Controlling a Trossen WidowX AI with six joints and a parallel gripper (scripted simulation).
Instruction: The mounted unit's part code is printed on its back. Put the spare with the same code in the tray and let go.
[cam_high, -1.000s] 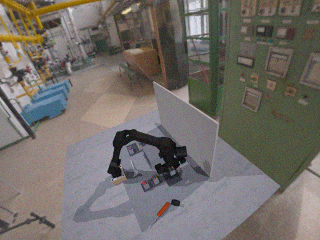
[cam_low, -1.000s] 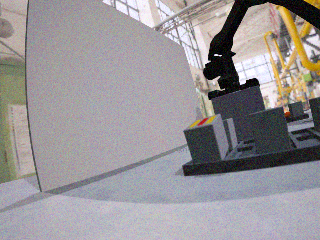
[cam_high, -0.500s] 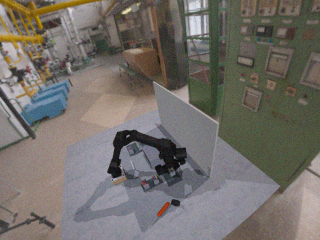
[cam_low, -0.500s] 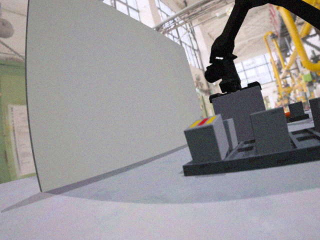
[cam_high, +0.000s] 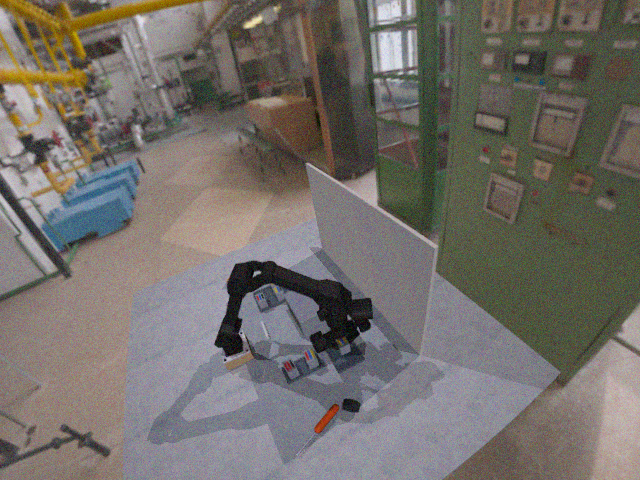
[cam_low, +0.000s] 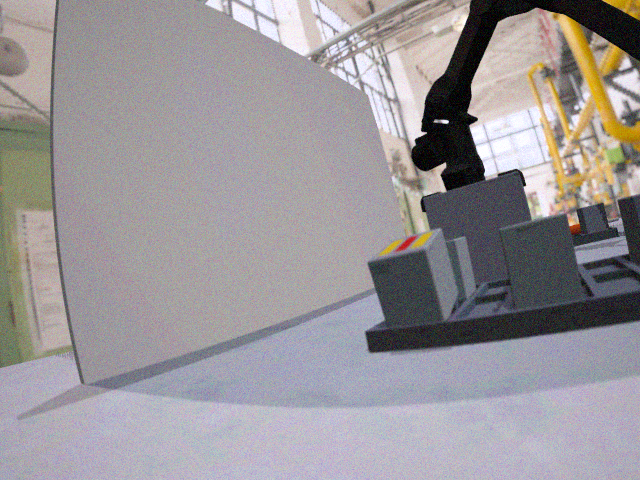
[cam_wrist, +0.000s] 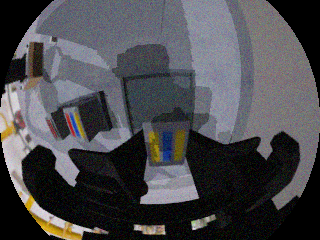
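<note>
My gripper tip is now 30 mm above the flat dark tray. Also, from my gripper tip: rack: 150 mm behind, 30 mm below; grey mounted unit: 70 mm behind, 200 mm to the left, 10 mm above; tall wall panel: 180 mm ahead, 230 mm to the left, 190 mm above.
</note>
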